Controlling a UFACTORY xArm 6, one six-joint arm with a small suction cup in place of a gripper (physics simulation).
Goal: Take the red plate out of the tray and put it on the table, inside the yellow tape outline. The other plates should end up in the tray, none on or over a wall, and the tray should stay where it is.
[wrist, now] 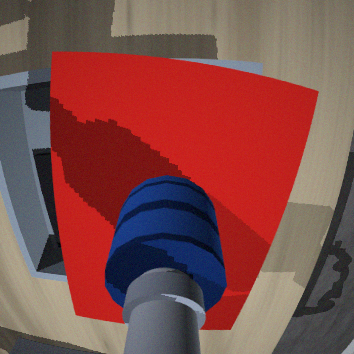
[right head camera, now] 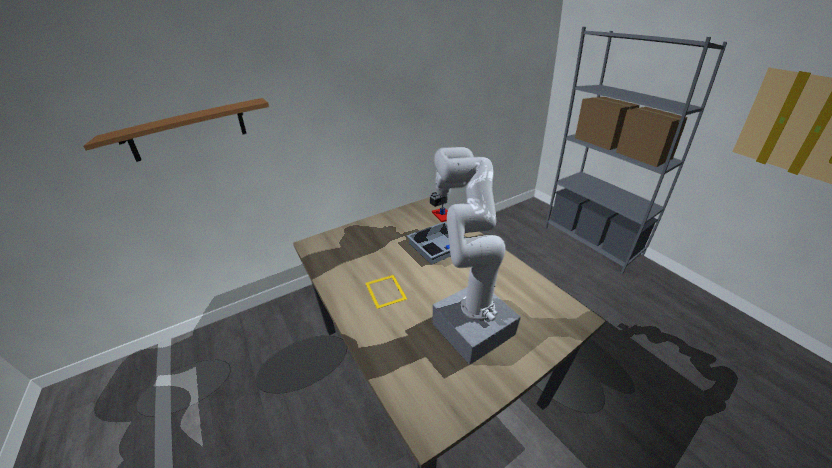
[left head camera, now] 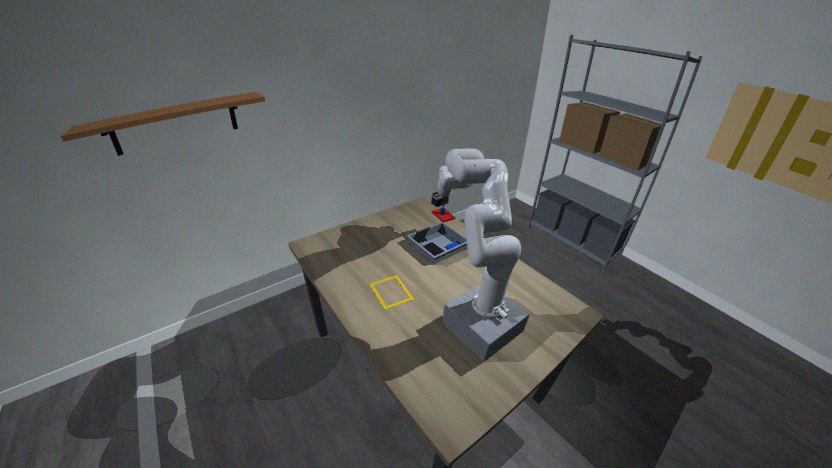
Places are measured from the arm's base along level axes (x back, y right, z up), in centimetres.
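Pixels of known places: end effector, tool point: (wrist: 168, 203) (right head camera: 442, 214) (left head camera: 442, 215); arm's base, origin of the base link: (right head camera: 477, 307) (left head camera: 488, 305).
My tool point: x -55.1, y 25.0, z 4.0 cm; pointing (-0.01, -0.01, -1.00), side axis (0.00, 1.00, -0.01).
Note:
For each thing: its top centre in the pictures, then the offset to it from my tool point. "*": a spot on its surface instead. Level surfaces: height alone.
- red plate, middle of its top: (wrist: 165, 240) (right head camera: 443, 213) (left head camera: 443, 213) dx +0.8, dy -0.1, dz +1.1 cm
- grey tray, middle of its top: (wrist: 110, 197) (right head camera: 438, 238) (left head camera: 438, 238) dx +4.5, dy -5.6, dz -9.8 cm
- blue plate, middle of its top: (right head camera: 455, 246) (left head camera: 455, 246) dx +10.9, dy +0.6, dz -13.6 cm
- black plate, middle of its top: (wrist: 76, 205) (right head camera: 432, 250) (left head camera: 433, 250) dx +7.3, dy -11.2, dz -13.6 cm
- yellow tape outline, surface spot: (left head camera: 384, 279) (right head camera: 380, 279) * dx +10.2, dy -42.7, dz -14.4 cm
- wooden table, its level: dz -14.8 cm
My suction cup (left head camera: 442, 211) (right head camera: 442, 211) (wrist: 167, 200) is on the top face of the red plate (left head camera: 448, 217) (right head camera: 436, 215) (wrist: 200, 120) and holds it roughly level in the air, above the tray's far part. The grey tray (left head camera: 420, 248) (right head camera: 418, 249) (wrist: 12, 125) stands on the table; in the wrist view the plate hides much of it. A blue plate (left head camera: 452, 245) (right head camera: 447, 247) lies in the tray's right part, partly behind the arm in the right head view. A black plate (left head camera: 433, 248) (right head camera: 432, 249) lies in its near part. The yellow tape outline (left head camera: 384, 279) (right head camera: 379, 279) is nearer the front left edge.
The arm's grey base block (left head camera: 485, 331) (right head camera: 474, 333) stands on the wooden table (left head camera: 459, 407) (right head camera: 430, 407), to the right of the outline. A shelf rack (left head camera: 625, 151) (right head camera: 645, 151) with boxes stands on the floor behind the table. Arm shadows cross the table and tray.

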